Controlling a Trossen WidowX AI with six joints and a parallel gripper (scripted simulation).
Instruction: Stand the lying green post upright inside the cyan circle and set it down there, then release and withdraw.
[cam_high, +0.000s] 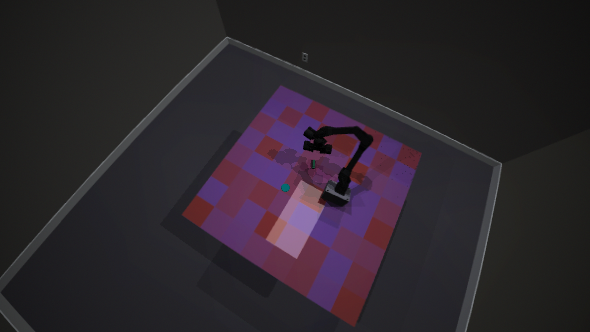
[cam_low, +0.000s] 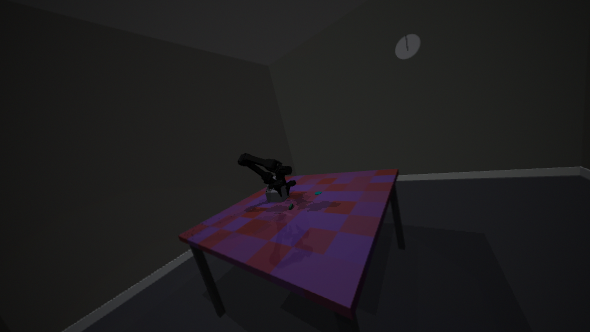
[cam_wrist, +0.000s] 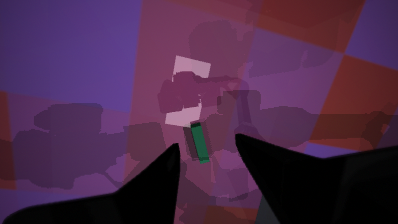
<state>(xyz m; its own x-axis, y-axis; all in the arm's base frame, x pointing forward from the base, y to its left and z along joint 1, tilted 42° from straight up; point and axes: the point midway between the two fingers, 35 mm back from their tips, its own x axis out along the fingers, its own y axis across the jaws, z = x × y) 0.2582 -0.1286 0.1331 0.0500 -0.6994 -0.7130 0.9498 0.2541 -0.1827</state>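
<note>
The green post lies 10 cm below my gripper tip, 5 cm to the left of it and 2 cm behind it. Also, from my gripper tip: cyan circle 31 cm to the left, 11 cm below, 8 cm ahead.
</note>
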